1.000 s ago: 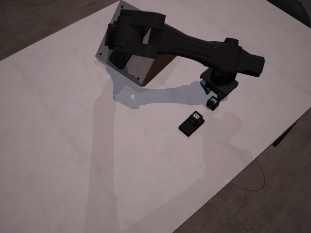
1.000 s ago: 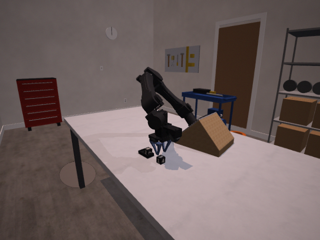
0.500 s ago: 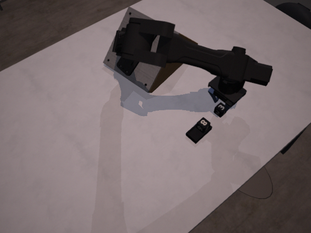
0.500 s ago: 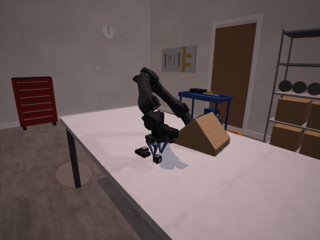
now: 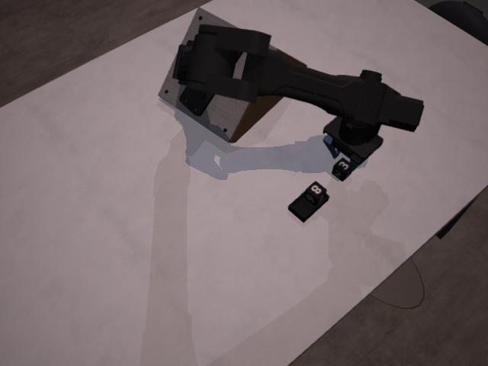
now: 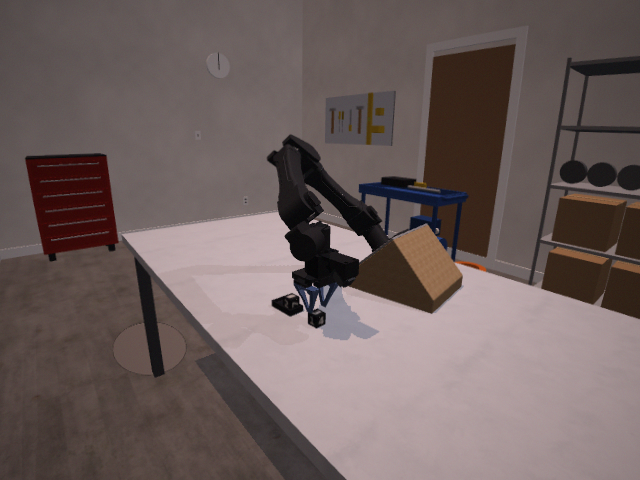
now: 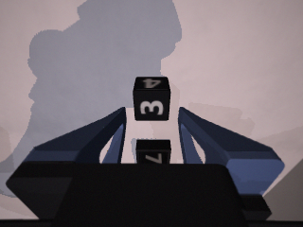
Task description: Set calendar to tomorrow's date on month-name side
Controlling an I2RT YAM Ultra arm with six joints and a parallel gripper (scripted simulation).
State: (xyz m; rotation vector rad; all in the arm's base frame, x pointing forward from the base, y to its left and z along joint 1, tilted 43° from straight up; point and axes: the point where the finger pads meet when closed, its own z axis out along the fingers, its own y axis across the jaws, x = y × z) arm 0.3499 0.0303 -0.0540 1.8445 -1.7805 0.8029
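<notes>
Now: the black cube 30 mm below my hand. The rest, counted from my hand: black tray 110 mm to the right, 40 mm below.
</notes>
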